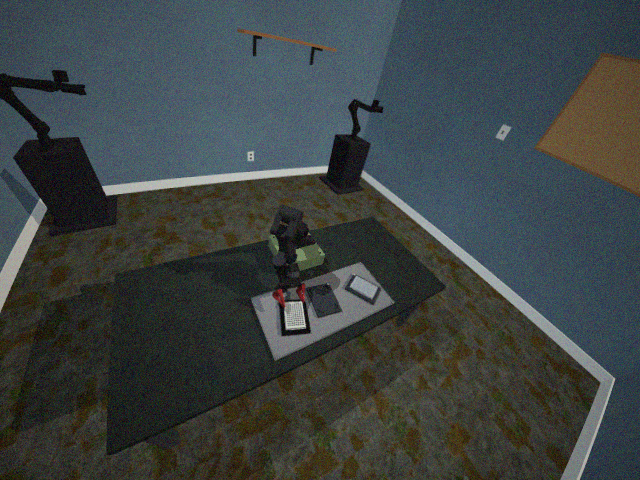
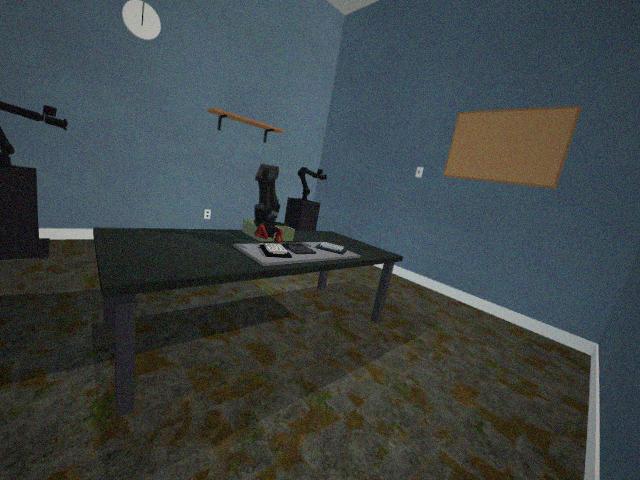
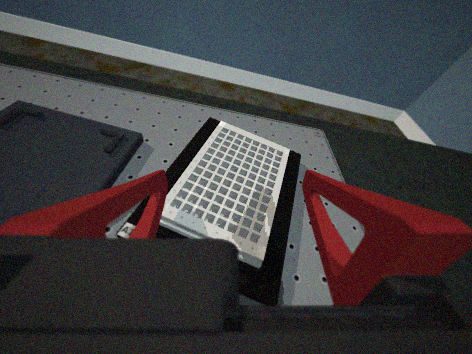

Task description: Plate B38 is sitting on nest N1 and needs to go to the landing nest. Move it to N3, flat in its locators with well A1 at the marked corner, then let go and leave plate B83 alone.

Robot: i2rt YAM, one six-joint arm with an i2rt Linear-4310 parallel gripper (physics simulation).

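A white plate with a grid of square wells (image 1: 295, 316) (image 2: 275, 249) (image 3: 240, 170) sits in a black nest (image 1: 295, 332) (image 3: 286, 200) at the left of the grey board. My gripper (image 1: 293, 302) (image 2: 272, 239) (image 3: 235, 177) is open, its red fingers above and to either side of the plate's near end, holding nothing. A dark empty nest (image 1: 324, 300) (image 2: 300, 249) (image 3: 65, 150) with raised corner locators is in the middle. Another pale plate (image 1: 363, 285) (image 2: 331, 247) sits in the right nest. Plate and nest names cannot be read. My gripper body hides the left nest's near end.
The grey perforated board (image 1: 268, 335) (image 2: 253, 254) (image 3: 175, 110) lies on the dark table (image 1: 170, 351) (image 2: 170, 258). A green box-like object (image 1: 311, 258) (image 2: 286, 233) stands behind the board by the arm's base. A small white tag (image 3: 126, 230) shows beside the left nest.
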